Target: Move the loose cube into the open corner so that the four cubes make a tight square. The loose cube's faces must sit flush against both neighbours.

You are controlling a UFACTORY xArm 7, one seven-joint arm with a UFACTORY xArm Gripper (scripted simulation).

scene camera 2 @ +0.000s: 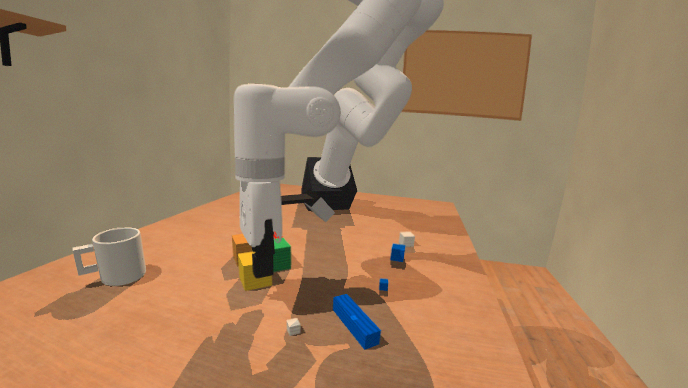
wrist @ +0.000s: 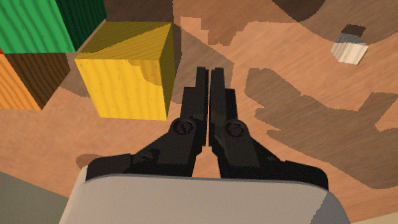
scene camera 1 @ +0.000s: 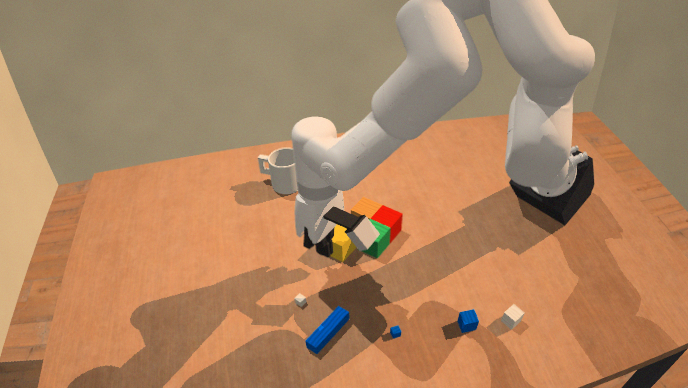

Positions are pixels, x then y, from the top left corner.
Scene:
My gripper shows in scene camera 2, in the wrist view (209,85) and in scene camera 1. One and the same spot on my gripper: (scene camera 1: 326,251) is (scene camera 2: 270,266).

